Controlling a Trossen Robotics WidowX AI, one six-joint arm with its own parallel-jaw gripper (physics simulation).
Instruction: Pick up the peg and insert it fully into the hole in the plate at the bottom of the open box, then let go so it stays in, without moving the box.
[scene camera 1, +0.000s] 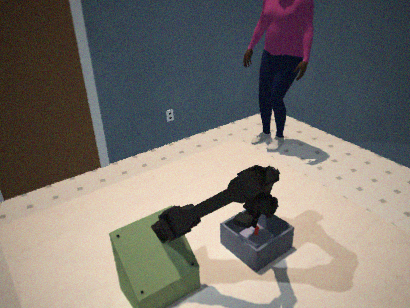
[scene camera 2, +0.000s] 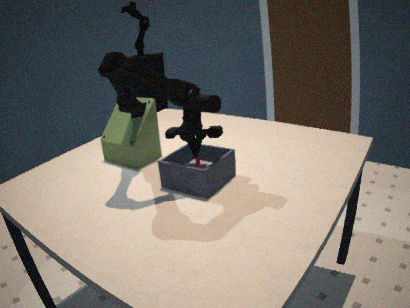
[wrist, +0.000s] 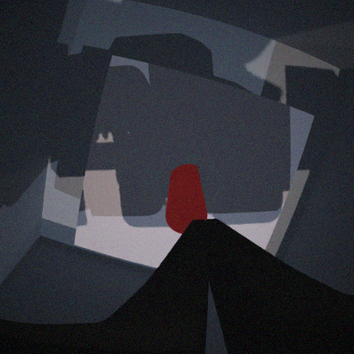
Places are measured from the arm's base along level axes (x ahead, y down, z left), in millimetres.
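Where they show: gripper, fingertip midpoint: (scene camera 1: 254, 227) (scene camera 2: 196, 156); arm's base at its link origin: (scene camera 1: 164, 229) (scene camera 2: 138, 110).
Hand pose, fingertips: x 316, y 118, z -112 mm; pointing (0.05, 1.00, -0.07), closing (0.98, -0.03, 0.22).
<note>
Each offset is from my fingertips to the top centre of the thing. Level surfaces: height alone.
The red peg {dx +7, dy +1, dz -4 mm} (scene camera 1: 257, 230) (scene camera 2: 198, 161) (wrist: 186, 197) stands roughly upright inside the open grey box {dx +6, dy -9, dz -6 mm} (scene camera 1: 240, 247) (scene camera 2: 182, 180) (wrist: 75, 280). Its lower end meets the plate (wrist: 120, 240) at the bottom; the hole cannot be made out, and how deep the peg sits cannot be told. My gripper (scene camera 1: 257, 224) (scene camera 2: 196, 154) (wrist: 203, 231) points down into the box with its fingers shut and nothing between them. The fingertips are right at the peg's upper end and slightly overlap it in the wrist view; whether they touch it is unclear.
The green wedge-shaped base block (scene camera 1: 145, 250) (scene camera 2: 131, 147) stands beside the box on the pale table {dy +89 mm} (scene camera 1: 65, 260) (scene camera 2: 260, 250). The box walls surround the fingertips closely. A person in a pink top (scene camera 1: 287, 35) stands in the background.
</note>
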